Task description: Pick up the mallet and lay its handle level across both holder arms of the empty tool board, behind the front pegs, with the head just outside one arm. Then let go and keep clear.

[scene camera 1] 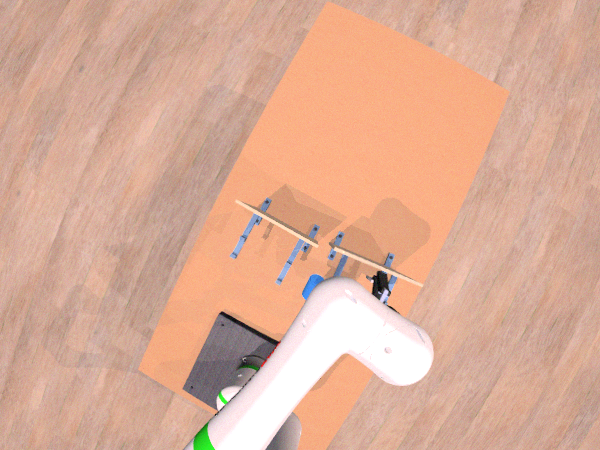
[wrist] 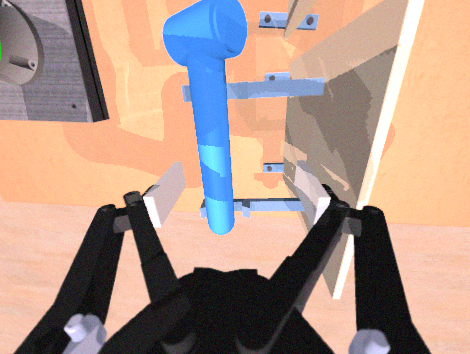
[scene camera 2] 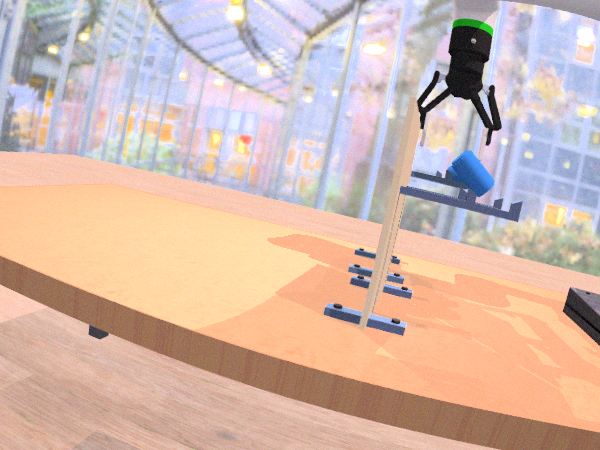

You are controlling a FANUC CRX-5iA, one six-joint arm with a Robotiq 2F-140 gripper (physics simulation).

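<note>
The blue mallet (scene camera 1: 313, 286) (scene camera 2: 472, 173) (wrist: 212, 130) has its handle running across both holder arms (wrist: 275, 90) (wrist: 270, 205) of the tool board (wrist: 340, 105), near their front ends in the wrist view. A small peg shows on the board side of the handle at the farther arm. The head is just outside one arm, on the side toward the other board. It looks tilted in scene camera 2. How the handle sits against the front pegs is unclear. My gripper (scene camera 1: 381, 286) (scene camera 2: 455, 142) (wrist: 238, 173) is open and empty, above the mallet, its fingers wide either side of the handle.
A second upright board (scene camera 1: 276, 223) with two blue arms stands beside the first on the orange table mat (scene camera 1: 380, 115). The dark base plate (scene camera 1: 225, 345) (wrist: 45, 95) lies near the robot's base. My arm (scene camera 1: 300, 360) covers part of the mat. My fingers are close to the board.
</note>
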